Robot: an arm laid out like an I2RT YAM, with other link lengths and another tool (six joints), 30 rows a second.
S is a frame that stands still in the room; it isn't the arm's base.
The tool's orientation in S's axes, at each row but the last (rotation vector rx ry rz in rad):
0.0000, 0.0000, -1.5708
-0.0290, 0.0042, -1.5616
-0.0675, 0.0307, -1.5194
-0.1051, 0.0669, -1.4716
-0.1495, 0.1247, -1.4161
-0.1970, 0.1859, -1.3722
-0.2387, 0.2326, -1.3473
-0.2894, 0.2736, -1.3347
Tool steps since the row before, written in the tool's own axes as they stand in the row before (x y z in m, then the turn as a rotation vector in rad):
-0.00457, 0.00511, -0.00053, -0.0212, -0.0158, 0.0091
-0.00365, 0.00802, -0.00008, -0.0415, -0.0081, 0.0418
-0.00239, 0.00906, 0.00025, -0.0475, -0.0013, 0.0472
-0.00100, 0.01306, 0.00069, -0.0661, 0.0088, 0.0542
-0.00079, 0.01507, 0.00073, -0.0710, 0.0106, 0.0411
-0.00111, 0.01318, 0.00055, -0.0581, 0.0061, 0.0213
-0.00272, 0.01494, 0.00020, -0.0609, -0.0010, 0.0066
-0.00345, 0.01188, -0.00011, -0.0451, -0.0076, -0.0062
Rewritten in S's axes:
0.00511, 0.00457, -0.00053, -0.0158, 0.0212, 0.0091
0.00798, 0.00372, -0.00031, -0.0076, 0.0421, 0.0413
0.00892, 0.00285, -0.00038, -0.0008, 0.0485, 0.0461
0.01290, 0.00226, -0.00079, 0.0081, 0.0682, 0.0516
0.01467, 0.00302, -0.00196, 0.0068, 0.0730, 0.0384
0.01246, 0.00356, -0.00270, 0.0001, 0.0588, 0.0201
0.01341, 0.00573, -0.00425, -0.0115, 0.0596, 0.0083
0.01003, 0.00584, -0.00427, -0.0187, 0.0422, -0.0017

